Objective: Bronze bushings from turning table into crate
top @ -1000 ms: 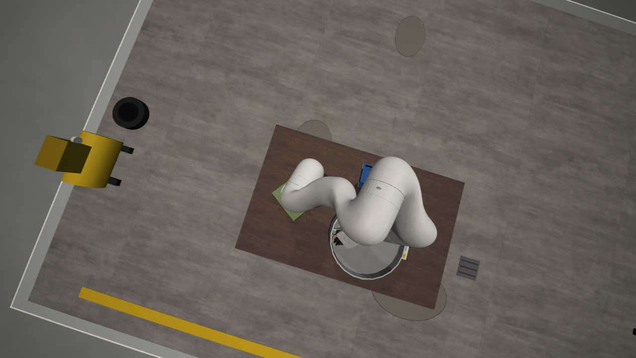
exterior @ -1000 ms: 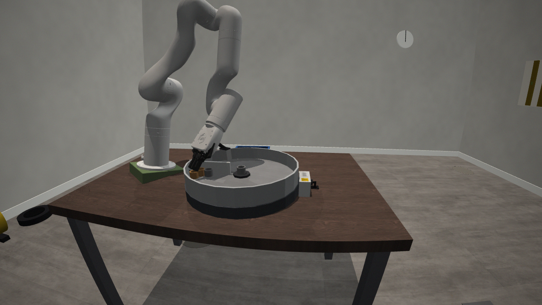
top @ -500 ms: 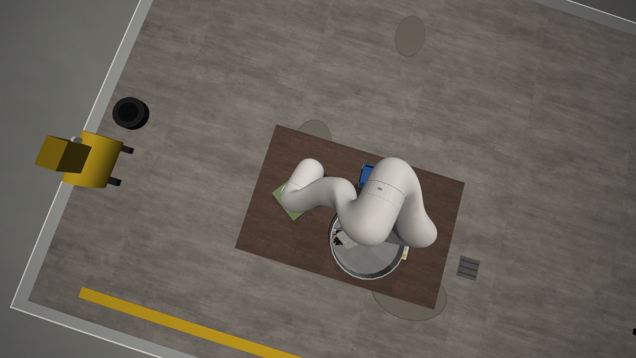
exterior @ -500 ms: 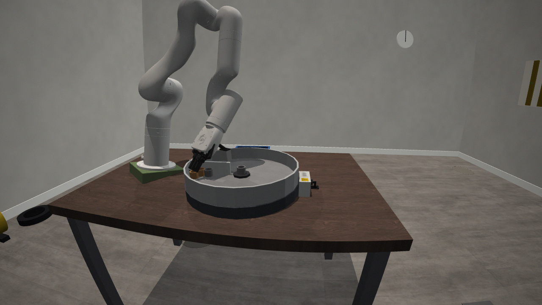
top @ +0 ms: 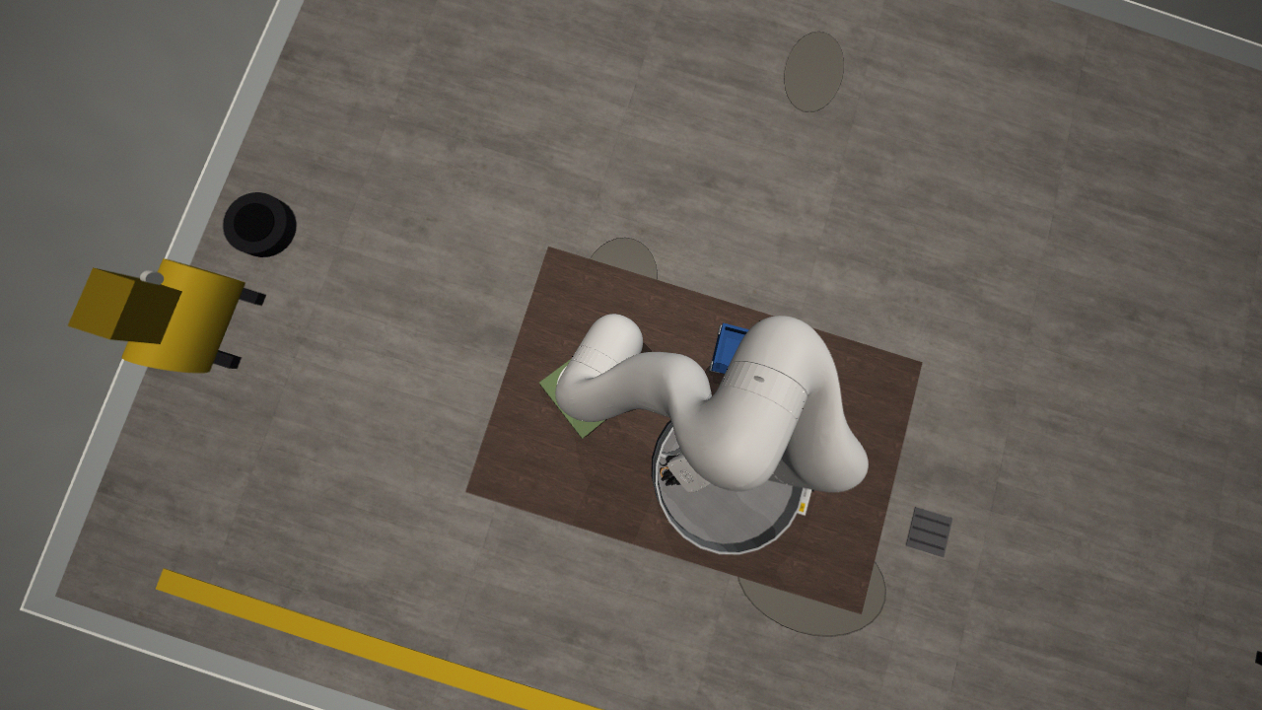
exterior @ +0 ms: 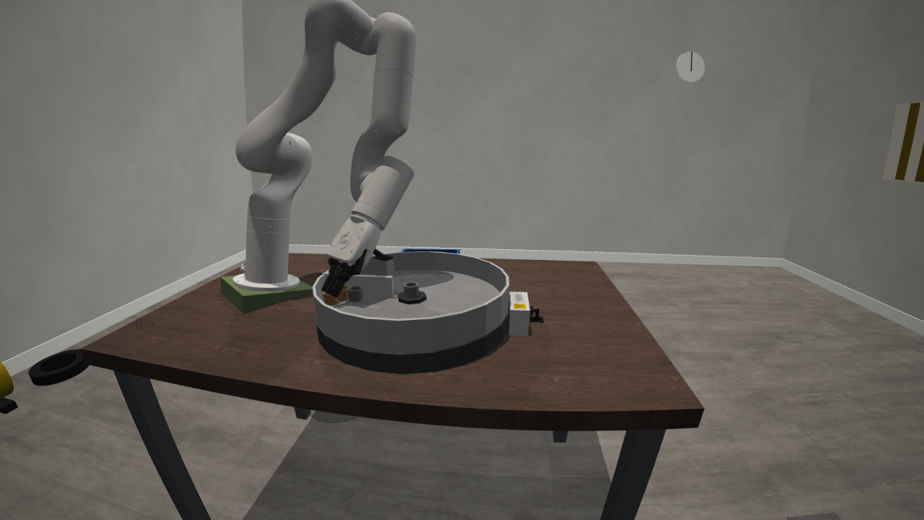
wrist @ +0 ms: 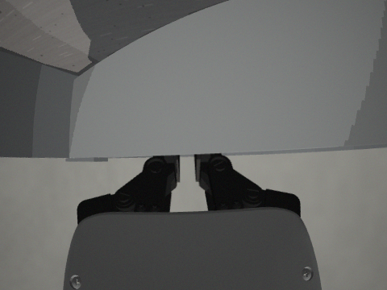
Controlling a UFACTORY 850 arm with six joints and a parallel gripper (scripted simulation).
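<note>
Now: hand 21 cm short of the blue crate, 37 cm to the right of it and 7 cm above it. Round my hand: grey turning table 17 cm ahead, 2 cm to the left, 4 cm below.
</note>
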